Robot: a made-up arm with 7 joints.
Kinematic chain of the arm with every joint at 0, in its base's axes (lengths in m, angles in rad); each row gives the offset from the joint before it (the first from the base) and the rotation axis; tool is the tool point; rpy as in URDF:
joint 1: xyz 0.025 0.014 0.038 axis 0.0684 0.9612 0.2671
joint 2: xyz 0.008 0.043 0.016 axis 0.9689 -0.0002 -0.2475
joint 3: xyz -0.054 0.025 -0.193 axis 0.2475 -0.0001 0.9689
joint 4: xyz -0.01 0.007 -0.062 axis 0.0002 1 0
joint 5: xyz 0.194 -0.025 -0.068 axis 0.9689 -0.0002 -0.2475
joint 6: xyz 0.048 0.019 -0.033 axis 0.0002 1 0
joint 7: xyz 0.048 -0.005 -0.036 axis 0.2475 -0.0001 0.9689
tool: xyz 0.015 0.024 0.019 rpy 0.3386 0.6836 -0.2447
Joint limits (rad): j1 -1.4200..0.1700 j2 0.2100..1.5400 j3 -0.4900..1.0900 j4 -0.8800..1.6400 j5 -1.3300..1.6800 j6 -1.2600..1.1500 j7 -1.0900..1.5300
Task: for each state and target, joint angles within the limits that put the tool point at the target. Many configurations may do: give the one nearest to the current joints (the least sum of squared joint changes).
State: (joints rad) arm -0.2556 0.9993 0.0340 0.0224 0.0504 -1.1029 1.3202
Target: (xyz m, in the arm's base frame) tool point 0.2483 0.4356 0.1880
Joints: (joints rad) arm -0.4053 1.3271 0.6904 0.3384 -0.0095 -1.0952 1.2886
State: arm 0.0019 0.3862 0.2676 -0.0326 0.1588 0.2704 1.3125
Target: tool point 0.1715 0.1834 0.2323
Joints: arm -0.6380 1.0644 0.6342 -0.8149 0.2760 0.1876 1.2379
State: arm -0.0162 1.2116 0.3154 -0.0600 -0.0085 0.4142 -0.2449
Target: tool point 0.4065 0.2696 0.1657
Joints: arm -0.7884 1.1437 0.0601 -0.1063 -0.0664 0.3356 -0.3716
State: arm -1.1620 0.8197 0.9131 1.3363 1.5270 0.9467 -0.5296
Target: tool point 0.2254 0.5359 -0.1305
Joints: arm -0.7480 0.8224 1.0900 1.1322 1.5628 1.1500 -0.4750
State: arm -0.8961 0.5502 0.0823 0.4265 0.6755 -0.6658 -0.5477
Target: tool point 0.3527 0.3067 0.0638
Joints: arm -0.5780 0.6642 0.5726 0.0343 0.6029 -0.8390 -0.4708
